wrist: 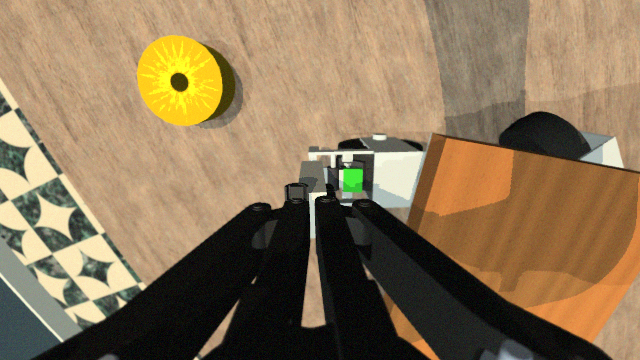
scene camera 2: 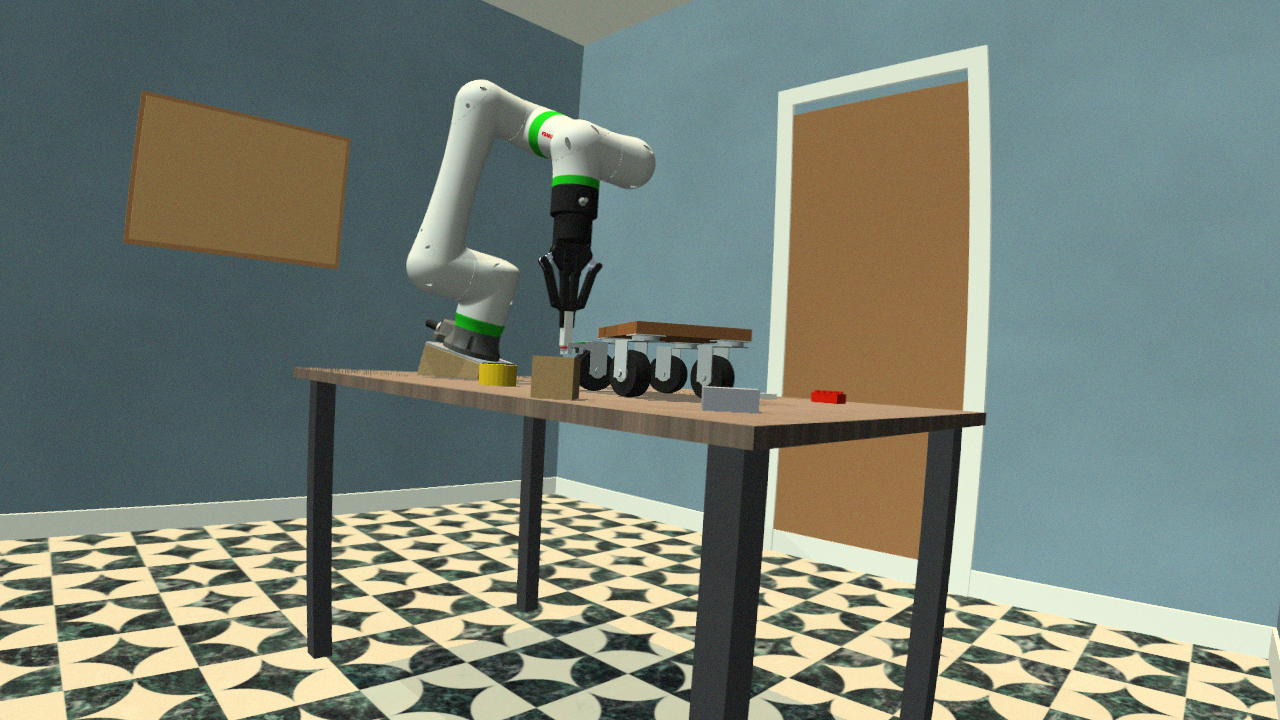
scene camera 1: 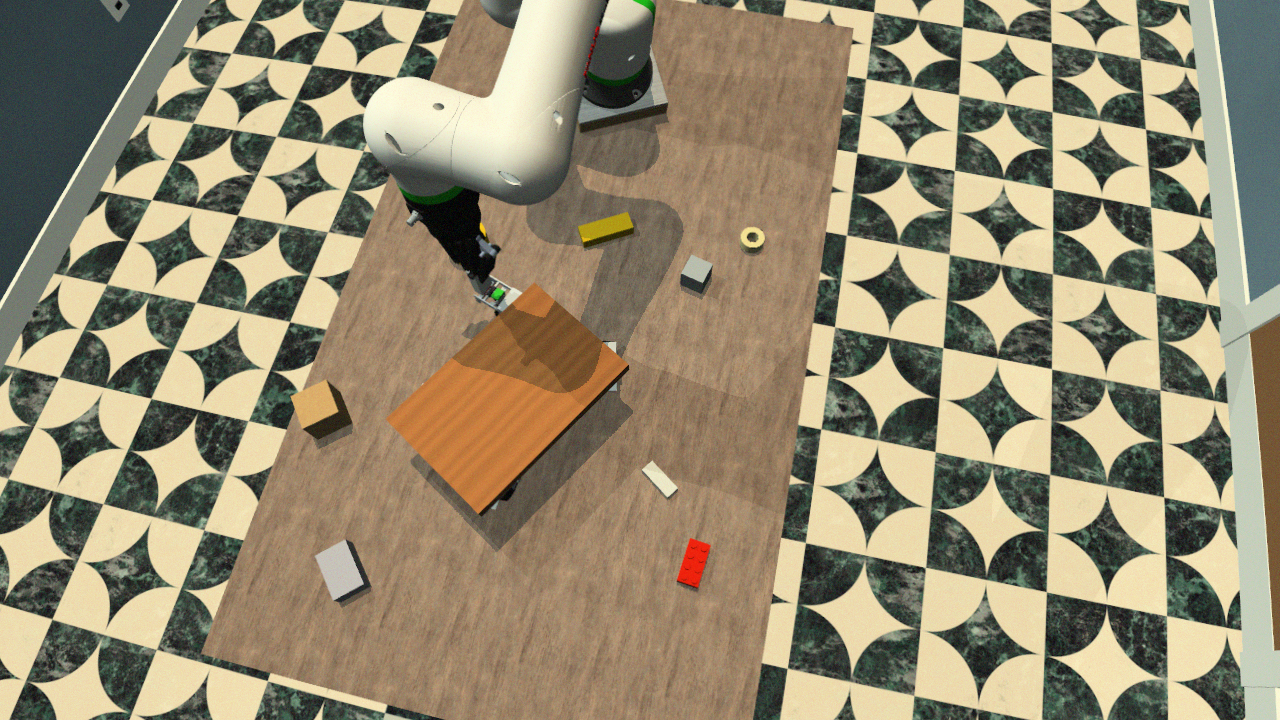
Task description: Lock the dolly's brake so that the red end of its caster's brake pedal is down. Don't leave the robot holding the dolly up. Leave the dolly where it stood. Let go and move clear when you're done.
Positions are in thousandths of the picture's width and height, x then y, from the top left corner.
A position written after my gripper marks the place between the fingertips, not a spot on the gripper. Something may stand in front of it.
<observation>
My gripper shows in the wrist view (488, 493), in scene camera 2 (442, 480) and in scene camera 1 (378, 399). A yellow bar shows in scene camera 1 (483, 315); in the wrist view it is out of frame, in scene camera 2 it is hidden by a tan cube.
</observation>
